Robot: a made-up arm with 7 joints. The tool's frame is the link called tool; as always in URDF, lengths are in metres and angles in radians. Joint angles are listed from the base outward. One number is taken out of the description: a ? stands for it. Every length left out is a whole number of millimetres.
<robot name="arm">
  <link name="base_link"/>
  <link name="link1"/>
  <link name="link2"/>
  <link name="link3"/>
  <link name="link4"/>
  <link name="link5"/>
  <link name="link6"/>
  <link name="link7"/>
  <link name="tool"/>
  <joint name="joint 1" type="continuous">
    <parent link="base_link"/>
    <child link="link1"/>
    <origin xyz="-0.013 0.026 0.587" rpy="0 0 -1.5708"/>
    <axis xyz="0 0 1"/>
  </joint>
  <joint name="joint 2" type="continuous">
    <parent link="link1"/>
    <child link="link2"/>
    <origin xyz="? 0.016 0" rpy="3.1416 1.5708 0"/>
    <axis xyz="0 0 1"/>
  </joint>
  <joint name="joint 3" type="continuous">
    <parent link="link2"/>
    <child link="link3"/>
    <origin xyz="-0.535 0.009 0" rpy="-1.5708 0 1.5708"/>
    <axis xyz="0 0 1"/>
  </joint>
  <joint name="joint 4" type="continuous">
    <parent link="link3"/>
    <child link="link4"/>
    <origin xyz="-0.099 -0.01 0" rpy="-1.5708 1.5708 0"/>
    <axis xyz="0 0 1"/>
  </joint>
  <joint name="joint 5" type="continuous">
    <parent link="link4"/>
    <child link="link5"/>
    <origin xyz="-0.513 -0.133 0" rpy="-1.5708 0 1.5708"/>
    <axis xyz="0 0 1"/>
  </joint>
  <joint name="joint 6" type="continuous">
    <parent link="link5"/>
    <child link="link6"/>
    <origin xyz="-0.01 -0.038 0" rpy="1.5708 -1.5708 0"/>
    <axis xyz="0 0 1"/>
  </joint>
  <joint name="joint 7" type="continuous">
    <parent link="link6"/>
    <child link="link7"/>
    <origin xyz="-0.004 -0.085 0" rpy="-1.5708 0 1.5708"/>
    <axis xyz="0 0 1"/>
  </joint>
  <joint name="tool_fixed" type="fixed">
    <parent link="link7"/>
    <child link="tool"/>
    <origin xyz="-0.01 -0.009 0" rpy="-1.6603 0.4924 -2.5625"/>
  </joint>
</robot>
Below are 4 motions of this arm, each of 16 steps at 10 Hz.
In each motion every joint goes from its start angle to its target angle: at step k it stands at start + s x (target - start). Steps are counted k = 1, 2, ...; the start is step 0. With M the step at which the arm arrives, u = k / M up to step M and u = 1 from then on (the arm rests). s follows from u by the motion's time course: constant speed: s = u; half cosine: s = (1 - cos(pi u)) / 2; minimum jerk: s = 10 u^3 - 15 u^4 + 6 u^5.
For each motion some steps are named. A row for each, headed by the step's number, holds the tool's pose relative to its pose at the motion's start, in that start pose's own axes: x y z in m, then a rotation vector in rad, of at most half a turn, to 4 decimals.
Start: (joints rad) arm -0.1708 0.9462 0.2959 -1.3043 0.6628 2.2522 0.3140
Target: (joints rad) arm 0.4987 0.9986 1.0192 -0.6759 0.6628 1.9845 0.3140
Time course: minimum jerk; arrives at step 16
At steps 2, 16:
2: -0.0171 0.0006 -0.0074 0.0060 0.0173 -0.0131
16: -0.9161 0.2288 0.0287 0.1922 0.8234 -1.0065

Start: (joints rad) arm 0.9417 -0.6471 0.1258 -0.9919 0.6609 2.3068 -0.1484
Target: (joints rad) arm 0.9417 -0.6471 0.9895 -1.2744 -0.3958 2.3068 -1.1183
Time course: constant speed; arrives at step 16
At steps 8, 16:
8: -0.2348 -0.0142 -0.1226 0.3546 0.8624 -0.1949
16: -0.4843 0.1145 -0.2327 0.9738 1.7049 -0.2646

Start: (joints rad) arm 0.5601 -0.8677 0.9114 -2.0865 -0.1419 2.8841 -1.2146
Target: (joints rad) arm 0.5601 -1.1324 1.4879 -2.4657 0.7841 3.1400 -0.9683
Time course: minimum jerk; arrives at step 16
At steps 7, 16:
7: 0.0379 0.0027 -0.1589 0.0131 -0.2674 0.0677
16: 0.0058 0.0521 -0.4094 -0.0628 -0.6129 -0.0239

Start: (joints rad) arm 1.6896 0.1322 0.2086 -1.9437 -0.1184 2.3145 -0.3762
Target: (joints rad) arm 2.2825 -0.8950 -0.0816 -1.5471 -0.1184 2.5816 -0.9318
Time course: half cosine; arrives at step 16
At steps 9, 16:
9: -0.0113 0.6881 0.0520 0.2389 0.2338 1.0500
16: -0.2747 0.9955 0.3261 0.2919 0.1912 1.7426

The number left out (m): 0.034
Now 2 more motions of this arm.
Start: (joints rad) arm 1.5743 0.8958 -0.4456 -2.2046 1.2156 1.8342 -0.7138
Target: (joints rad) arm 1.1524 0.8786 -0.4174 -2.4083 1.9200 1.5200 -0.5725
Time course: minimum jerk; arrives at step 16
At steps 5, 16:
5: 0.0167 -0.0023 0.0542 0.1033 -0.1936 -0.0684
16: 0.0357 -0.0242 0.2601 0.6710 -0.9911 -0.3328

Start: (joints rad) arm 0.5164 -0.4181 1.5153 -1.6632 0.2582 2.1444 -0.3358
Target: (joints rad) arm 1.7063 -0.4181 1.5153 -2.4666 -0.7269 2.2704 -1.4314
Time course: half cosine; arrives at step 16
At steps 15, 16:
15: -0.6887 0.3112 -0.2242 0.7740 2.6763 0.1552
16: -0.6956 0.3140 -0.2210 0.7766 2.7050 0.1595

